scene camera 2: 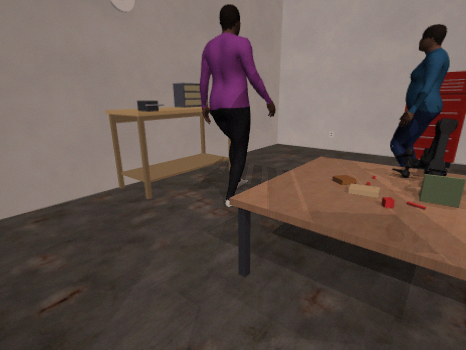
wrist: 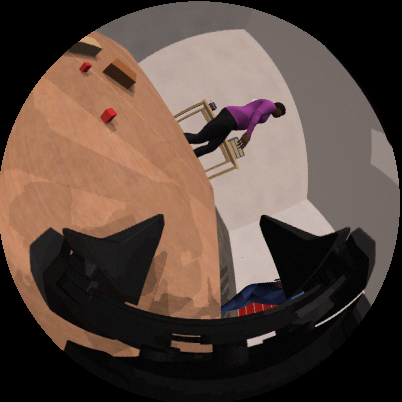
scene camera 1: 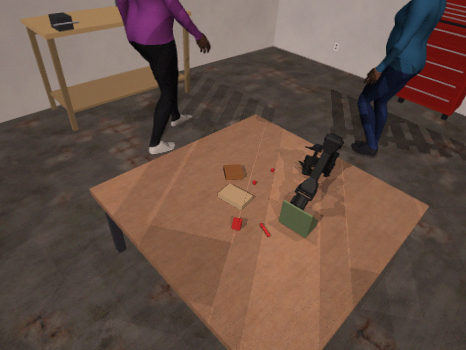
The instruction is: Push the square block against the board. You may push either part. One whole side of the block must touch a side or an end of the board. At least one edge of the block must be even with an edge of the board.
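Frame: origin at the arm's base, x ahead, y left, z up, level; centimetres.
Seen in the pictures: gripper, fingertip midpoint: (scene camera 2: 393, 162) (wrist: 213, 219) (scene camera 1: 302, 153); arm's base at its link origin: (scene camera 2: 433, 184) (scene camera 1: 296, 207).
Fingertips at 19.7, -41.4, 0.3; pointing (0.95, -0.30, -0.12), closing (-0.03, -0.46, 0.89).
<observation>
Pixels of each thing's top centre, then the offset from my fingertips to it, as dx, dy, dz. "*": a spot on its surface instead.
- pale wooden rectangle at a spot on its surface: (scene camera 1: 235, 195) * +10.5, +49.8, -5.5
- larger red block at its top centre: (scene camera 1: 237, 221) (scene camera 2: 388, 198) -1.5, +63.9, -4.5
- red stick at its top centre: (scene camera 1: 265, 228) (scene camera 2: 416, 203) -13.1, +57.1, -7.1
The square block, brown (scene camera 1: 234, 172) (scene camera 2: 344, 179) (wrist: 120, 73), lies flat on the table. The board, a pale wooden rectangle (scene camera 1: 235, 195) (scene camera 2: 364, 190) (wrist: 86, 47), lies flat near it, nearer scene camera 1. A strip of table shows between the two, so they are apart. My gripper (scene camera 1: 303, 155) (scene camera 2: 401, 164) (wrist: 213, 219) is open and empty. It is to the right of the block and board in scene camera 1, well away from both. In the wrist view the board is cut off by the view's edge.
Two small red cubes (scene camera 1: 254, 182) (scene camera 1: 272, 170) lie between the block and the arm. A larger red block (scene camera 1: 237, 223) (scene camera 2: 388, 202) and a red stick (scene camera 1: 265, 230) (scene camera 2: 416, 205) lie on the board's near side. A green panel (scene camera 1: 296, 218) (scene camera 2: 441, 190) stands upright by the arm's base.
</observation>
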